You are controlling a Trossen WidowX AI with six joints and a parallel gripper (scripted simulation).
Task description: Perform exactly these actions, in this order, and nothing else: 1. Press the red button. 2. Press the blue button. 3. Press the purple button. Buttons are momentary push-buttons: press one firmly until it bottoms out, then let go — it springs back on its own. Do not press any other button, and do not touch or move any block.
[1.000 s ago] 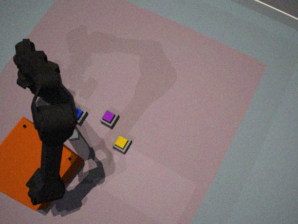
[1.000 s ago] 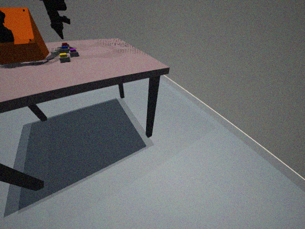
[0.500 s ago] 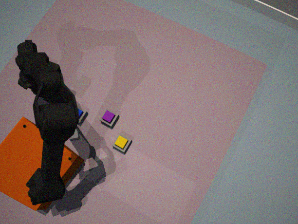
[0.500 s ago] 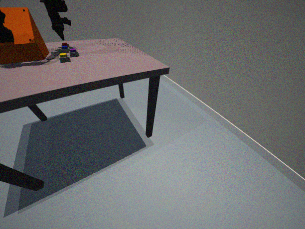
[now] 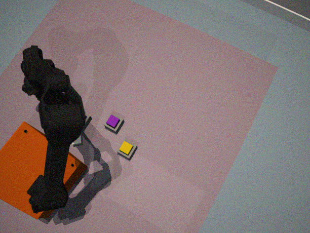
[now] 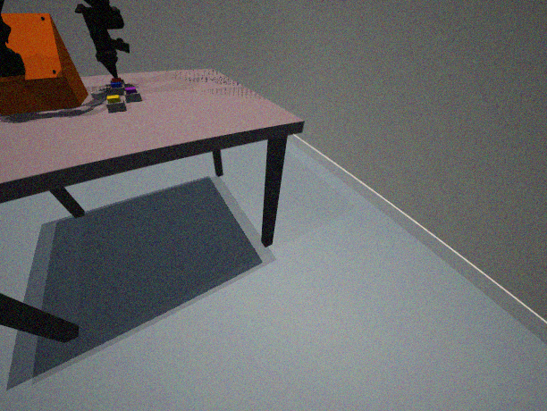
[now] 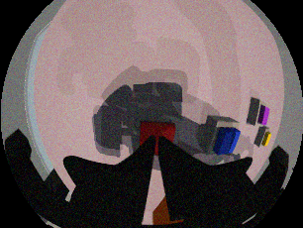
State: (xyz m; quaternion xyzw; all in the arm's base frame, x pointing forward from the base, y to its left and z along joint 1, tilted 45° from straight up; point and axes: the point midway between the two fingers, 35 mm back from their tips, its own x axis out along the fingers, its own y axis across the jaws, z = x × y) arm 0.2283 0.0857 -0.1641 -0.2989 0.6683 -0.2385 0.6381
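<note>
The red button is 1 cm below my gripper tip. The rest, counted from my gripper tip: blue button 1 cm ahead, 9 cm to the right; then purple button 6 cm ahead, 19 cm to the right; then small white block 6 cm behind, 12 cm to the right, 3 cm below.
</note>
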